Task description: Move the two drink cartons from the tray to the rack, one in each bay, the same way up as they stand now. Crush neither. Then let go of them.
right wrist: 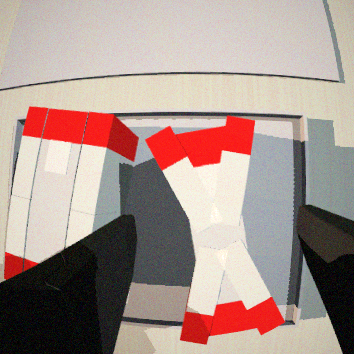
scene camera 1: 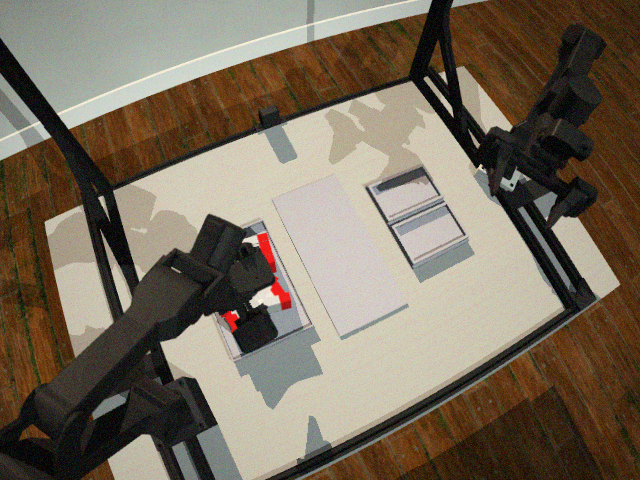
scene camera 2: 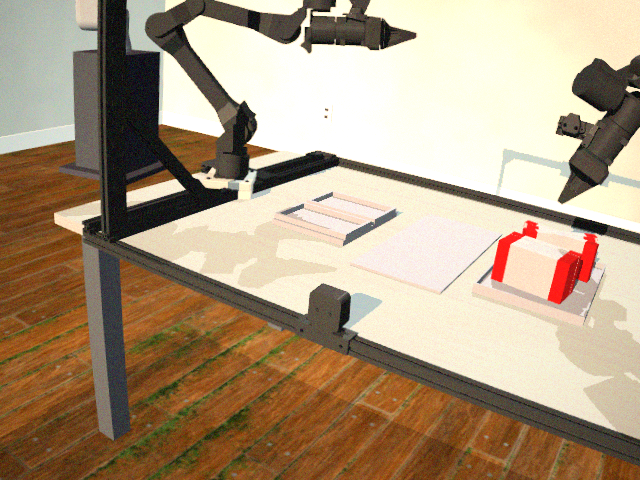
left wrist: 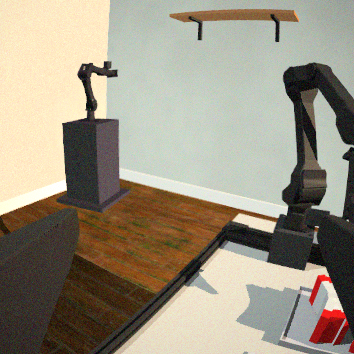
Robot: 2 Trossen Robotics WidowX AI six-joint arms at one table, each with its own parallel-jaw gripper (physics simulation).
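Frame: origin at the left arm's base, x ahead, y left, z up, level; metres.
Seen in the pictures: left gripper, between the fingertips: (scene camera 1: 520, 212) (scene camera 2: 413, 34) (left wrist: 203, 225); right gripper, between the fingertips: (right wrist: 218, 222) (scene camera 1: 257, 292) (scene camera 2: 561, 199); left arm's base, origin of its link: (scene camera 2: 230, 175); right arm's base, origin of its link: (scene camera 1: 170, 413) (left wrist: 295, 224).
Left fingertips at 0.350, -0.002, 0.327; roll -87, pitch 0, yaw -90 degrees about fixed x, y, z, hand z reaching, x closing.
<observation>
Offsets run from my left fingertips to a thing's middle, as dx, dy, dz. "*": to the spot under its first point. Level surfaces: height alone.
Two white cartons with red ends stand side by side in a shallow tray @[+0.231, -0.336, -0.354] (scene camera 1: 289, 335) (scene camera 2: 527, 304) (left wrist: 292, 312) (right wrist: 298, 175). One carton @[+0.196, -0.371, -0.323] (scene camera 1: 266, 250) (scene camera 2: 532, 263) (right wrist: 50, 195) looks straight-sided. The other carton @[+0.261, -0.290, -0.323] (scene camera 1: 280, 294) (scene camera 2: 589, 258) (left wrist: 327, 327) (right wrist: 230, 185) is pinched in at its middle. The two-bay rack @[-0.119, -0.123, -0.353] (scene camera 1: 417, 211) (scene camera 2: 310, 230) holds no carton. My right gripper (scene camera 1: 254, 301) (scene camera 2: 562, 200) (right wrist: 218, 222) is partly open and empty above the pinched carton; its arm hides part of the tray in scene camera 1. My left gripper (scene camera 1: 522, 206) (scene camera 2: 415, 35) (left wrist: 203, 225) is wide open, empty and high near its base.
A flat pale board @[dz -0.359] (scene camera 1: 341, 258) (scene camera 2: 429, 253) (right wrist: 175, 40) lies between tray and rack. A small dark block @[* -0.124, -0.539, -0.318] (scene camera 1: 268, 117) (scene camera 2: 329, 310) sits on the table's edge rail. Dark frame posts @[* -0.494, -0.292, -0.203] (scene camera 1: 436, 41) (scene camera 2: 112, 118) rise at the table's sides.
</observation>
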